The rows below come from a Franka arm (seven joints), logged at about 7 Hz.
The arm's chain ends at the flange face. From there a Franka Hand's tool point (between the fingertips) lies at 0.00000 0.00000 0.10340 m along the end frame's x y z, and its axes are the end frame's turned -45 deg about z.
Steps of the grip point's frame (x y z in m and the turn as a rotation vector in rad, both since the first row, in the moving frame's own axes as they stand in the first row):
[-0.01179 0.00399 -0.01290 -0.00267 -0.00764 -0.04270]
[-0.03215 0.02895 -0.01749 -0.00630 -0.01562 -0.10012]
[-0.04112 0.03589 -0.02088 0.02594 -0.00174 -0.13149]
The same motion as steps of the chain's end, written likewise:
[-0.00517 0.01040 -0.01290 -0.00729 -0.00351 -0.04270]
[-0.00166 0.04157 -0.01748 -0.01550 -0.00659 -0.10012]
[-0.00156 0.05609 -0.02085 0.01711 -0.01957 -0.13149]

